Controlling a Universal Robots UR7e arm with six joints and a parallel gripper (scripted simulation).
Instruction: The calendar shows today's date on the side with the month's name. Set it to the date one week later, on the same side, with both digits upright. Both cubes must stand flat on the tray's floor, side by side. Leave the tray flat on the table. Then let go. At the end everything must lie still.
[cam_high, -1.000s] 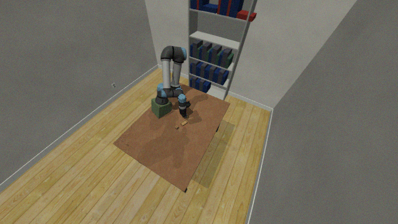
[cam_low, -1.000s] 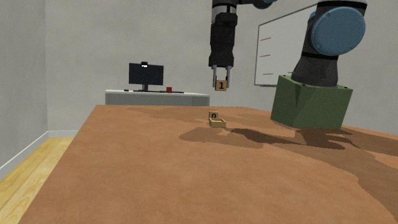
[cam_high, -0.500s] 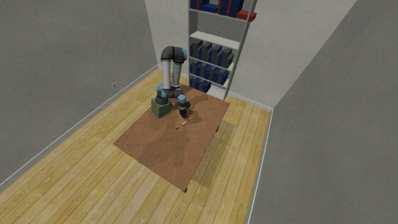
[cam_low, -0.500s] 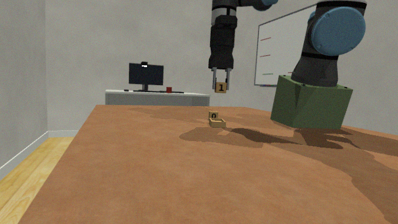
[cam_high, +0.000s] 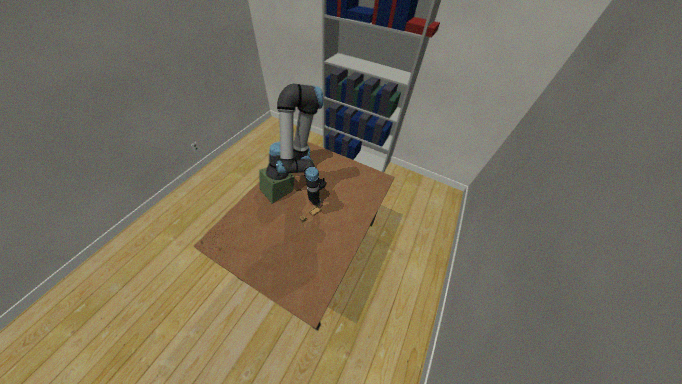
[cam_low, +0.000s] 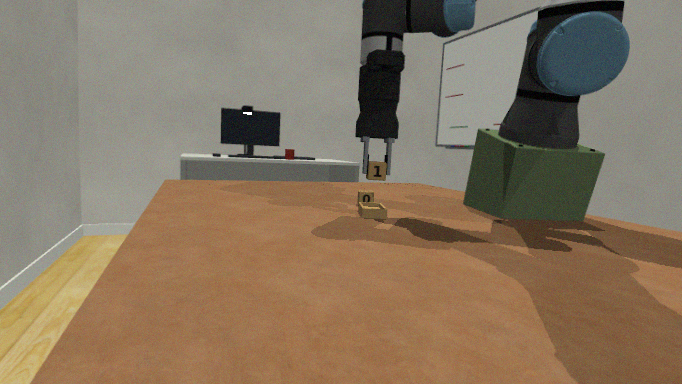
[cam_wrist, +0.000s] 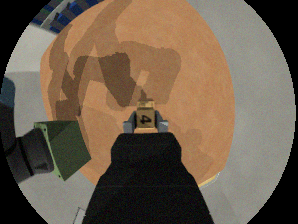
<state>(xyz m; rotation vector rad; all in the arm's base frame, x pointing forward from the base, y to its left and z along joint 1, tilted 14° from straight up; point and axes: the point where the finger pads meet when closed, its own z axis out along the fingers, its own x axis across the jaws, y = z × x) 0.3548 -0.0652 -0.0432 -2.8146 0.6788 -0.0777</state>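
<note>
The wooden tray is 9 cm below my hand, 2 cm to the right of it and 1 cm behind it.
</note>
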